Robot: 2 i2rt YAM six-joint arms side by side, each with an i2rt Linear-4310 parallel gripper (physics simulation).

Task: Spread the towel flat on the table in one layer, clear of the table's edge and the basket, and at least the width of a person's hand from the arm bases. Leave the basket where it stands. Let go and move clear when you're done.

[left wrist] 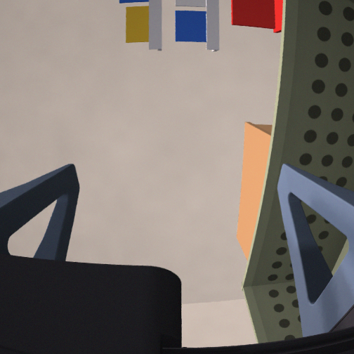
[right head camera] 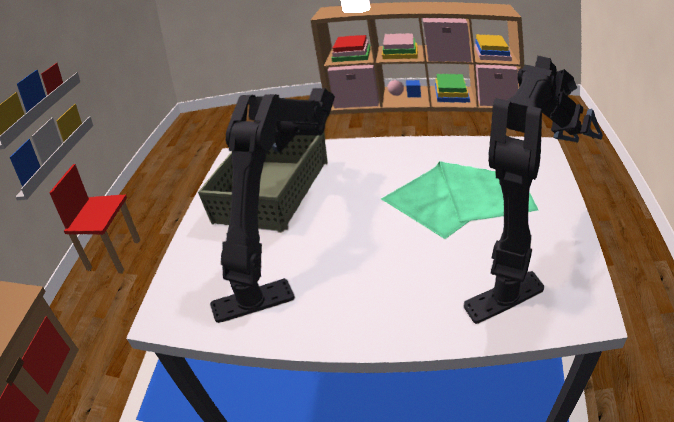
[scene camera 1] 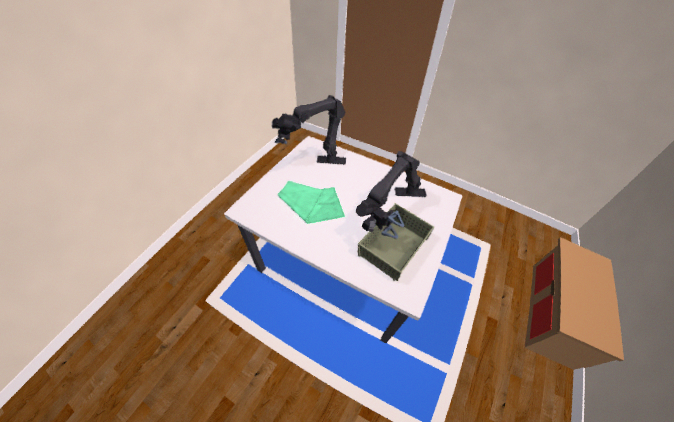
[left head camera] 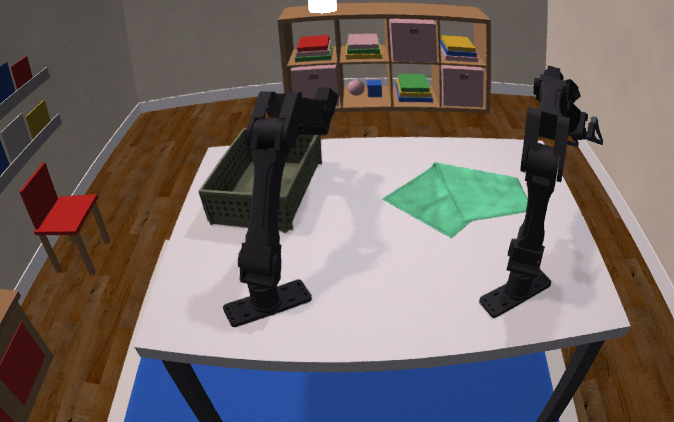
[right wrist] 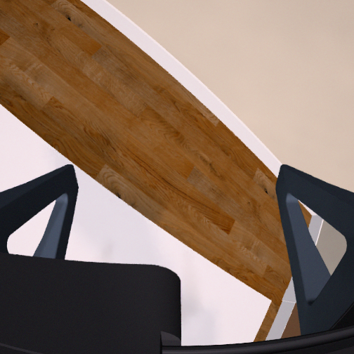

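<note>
The green towel (left head camera: pixel 485 192) (right head camera: pixel 425 200) (scene camera 1: pixel 299 200) lies on the white table (left head camera: pixel 380 310) (right head camera: pixel 380 310) (scene camera 1: pixel 270 225), apart from the basket. It has an uneven, many-cornered outline, and a straight line runs across it, like a fold edge. An arm hides part of its right end in both head views. The olive basket (left head camera: pixel 235 207) (right head camera: pixel 250 209) (scene camera 1: pixel 377 262) stands upright. My left gripper (scene camera 1: pixel 393 226) (left wrist: pixel 177 174) is open and empty above the basket. My right gripper (right head camera: pixel 581 137) (scene camera 1: pixel 281 140) (right wrist: pixel 176 175) is open and empty near the table's right edge in the head views, away from the towel.
The left arm base (left head camera: pixel 292 296) (right head camera: pixel 277 291) and right arm base (left head camera: pixel 492 304) (right head camera: pixel 477 309) stand toward the table's near edge in the head views. A storage shelf (left head camera: pixel 385 10) stands beyond the table. A red chair (left head camera: pixel 67 212) stands at the left.
</note>
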